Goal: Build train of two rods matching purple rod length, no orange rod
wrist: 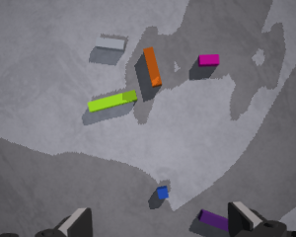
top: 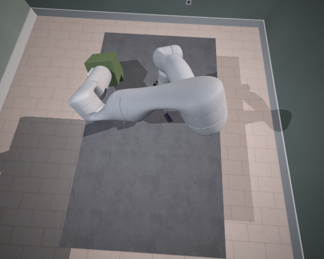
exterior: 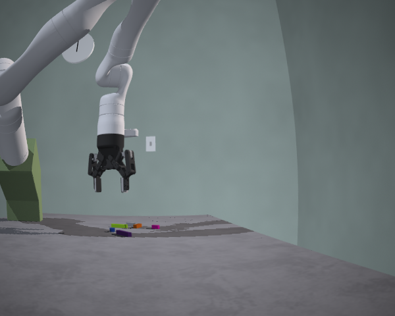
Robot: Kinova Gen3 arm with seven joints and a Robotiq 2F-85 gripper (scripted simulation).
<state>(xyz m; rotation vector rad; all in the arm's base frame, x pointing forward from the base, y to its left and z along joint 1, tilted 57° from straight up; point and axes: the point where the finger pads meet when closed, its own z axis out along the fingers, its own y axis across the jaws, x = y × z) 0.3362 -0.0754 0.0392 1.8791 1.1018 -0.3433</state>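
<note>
My gripper is now 10 mm short of the lime rod, 100 mm to the right of it and 100 mm above it. Round my hand: blue rod 10 mm to the right, 100 mm below; purple rod 30 mm ahead, 80 mm to the right, 100 mm below; orange rod 70 mm ahead, 100 mm to the left, 100 mm below.
</note>
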